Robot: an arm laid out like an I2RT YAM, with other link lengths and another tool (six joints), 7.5 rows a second.
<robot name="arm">
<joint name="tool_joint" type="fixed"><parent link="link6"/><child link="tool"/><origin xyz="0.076 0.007 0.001" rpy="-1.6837 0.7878 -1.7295"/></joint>
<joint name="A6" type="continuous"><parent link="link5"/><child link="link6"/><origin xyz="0.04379 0 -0.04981"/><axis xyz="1 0 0"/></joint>
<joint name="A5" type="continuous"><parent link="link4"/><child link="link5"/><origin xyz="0.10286 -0.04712 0.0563"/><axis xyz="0 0 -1"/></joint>
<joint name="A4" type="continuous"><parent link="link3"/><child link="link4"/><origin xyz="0.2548 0.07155 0.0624"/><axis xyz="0 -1 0"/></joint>
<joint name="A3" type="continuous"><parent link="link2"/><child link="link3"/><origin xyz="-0.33 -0.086 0"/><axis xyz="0 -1 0"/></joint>
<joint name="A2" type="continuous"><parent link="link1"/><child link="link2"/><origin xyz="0.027 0.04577 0.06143"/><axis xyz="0 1 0"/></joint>
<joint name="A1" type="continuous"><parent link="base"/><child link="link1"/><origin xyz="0 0 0.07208"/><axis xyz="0 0 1"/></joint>
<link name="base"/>
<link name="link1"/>
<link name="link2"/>
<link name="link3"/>
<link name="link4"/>
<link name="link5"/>
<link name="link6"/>
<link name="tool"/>
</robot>
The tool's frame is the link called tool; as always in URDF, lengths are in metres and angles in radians. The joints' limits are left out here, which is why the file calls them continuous.
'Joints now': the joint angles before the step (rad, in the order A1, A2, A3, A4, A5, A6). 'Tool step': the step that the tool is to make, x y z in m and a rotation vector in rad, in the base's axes. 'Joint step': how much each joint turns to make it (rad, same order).
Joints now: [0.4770 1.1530 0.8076 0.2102 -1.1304 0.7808]
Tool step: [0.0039 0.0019 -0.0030 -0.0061 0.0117 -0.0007]
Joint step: [-0.0003 0.0156 0.0038 -0.0014 0.0004 0.0000]
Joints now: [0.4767 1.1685 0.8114 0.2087 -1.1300 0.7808]
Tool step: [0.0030 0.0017 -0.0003 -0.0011 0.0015 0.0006]
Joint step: [0.0004 0.0122 0.0065 0.0032 -0.0002 -0.0007]
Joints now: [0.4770 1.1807 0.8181 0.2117 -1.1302 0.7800]
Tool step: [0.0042 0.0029 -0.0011 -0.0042 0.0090 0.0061]
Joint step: [0.0013 0.0199 0.0121 -0.0029 -0.0048 -0.0008]
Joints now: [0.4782 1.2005 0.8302 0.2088 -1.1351 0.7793]
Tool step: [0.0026 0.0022 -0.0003 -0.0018 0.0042 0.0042]
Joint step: [0.0020 0.0129 0.0084 -0.0001 -0.0022 0.0000]
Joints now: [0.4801 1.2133 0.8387 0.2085 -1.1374 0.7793]
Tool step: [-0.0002 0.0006 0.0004 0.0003 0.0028 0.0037]
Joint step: [0.0016 0.0015 0.0020 -0.0003 -0.0023 0.0029]
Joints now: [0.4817 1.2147 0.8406 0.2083 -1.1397 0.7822]
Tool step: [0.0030 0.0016 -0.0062 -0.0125 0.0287 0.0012]
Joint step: [-0.0001 0.0145 -0.0004 -0.0121 -0.0017 0.0047]
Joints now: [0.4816 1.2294 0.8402 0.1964 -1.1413 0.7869]
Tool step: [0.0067 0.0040 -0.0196 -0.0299 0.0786 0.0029]
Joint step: [0.0009 0.0387 -0.0174 -0.0071 -0.0041 0.0223]
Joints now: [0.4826 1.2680 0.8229 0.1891 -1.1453 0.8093]
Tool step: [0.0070 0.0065 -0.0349 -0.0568 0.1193 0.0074]
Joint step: [0.0072 0.0633 -0.0277 -0.0296 -0.0019 0.0126]
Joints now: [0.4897 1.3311 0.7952 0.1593 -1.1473 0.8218]
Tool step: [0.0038 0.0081 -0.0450 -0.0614 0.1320 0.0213]
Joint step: [0.0141 0.0892 -0.0438 -0.0012 -0.0104 0.0122]
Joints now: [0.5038 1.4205 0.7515 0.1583 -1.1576 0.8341]
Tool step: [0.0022 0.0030 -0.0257 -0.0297 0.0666 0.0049]
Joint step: [0.0040 0.0559 -0.0300 0.0245 -0.0040 0.0123]
